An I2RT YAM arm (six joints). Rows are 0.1 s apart.
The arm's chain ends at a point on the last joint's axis. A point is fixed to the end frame.
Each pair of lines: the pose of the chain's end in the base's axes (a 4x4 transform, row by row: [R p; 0 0 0 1], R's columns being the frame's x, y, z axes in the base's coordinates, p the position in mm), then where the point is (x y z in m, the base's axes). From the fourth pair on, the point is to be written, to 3 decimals.
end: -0.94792 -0.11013 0.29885 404.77; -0.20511 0.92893 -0.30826 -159.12; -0.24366 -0.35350 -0.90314 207.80; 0 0 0 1
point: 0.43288 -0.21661 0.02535
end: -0.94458 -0.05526 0.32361 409.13; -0.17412 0.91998 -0.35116 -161.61; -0.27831 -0.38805 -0.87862 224.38; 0 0 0 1
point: 0.44251 -0.22644 0.04531
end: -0.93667 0.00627 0.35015 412.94; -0.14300 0.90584 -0.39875 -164.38; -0.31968 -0.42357 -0.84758 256.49; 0 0 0 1
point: 0.45211 -0.23749 0.08184
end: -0.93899 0.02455 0.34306 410.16; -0.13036 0.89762 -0.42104 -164.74; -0.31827 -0.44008 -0.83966 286.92; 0 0 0 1
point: 0.448 -0.242 0.114
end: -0.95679 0.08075 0.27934 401.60; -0.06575 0.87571 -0.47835 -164.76; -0.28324 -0.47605 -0.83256 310.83; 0 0 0 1
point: 0.427 -0.251 0.140
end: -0.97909 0.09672 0.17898 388.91; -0.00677 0.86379 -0.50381 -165.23; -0.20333 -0.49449 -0.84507 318.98; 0 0 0 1
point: 0.395 -0.255 0.148
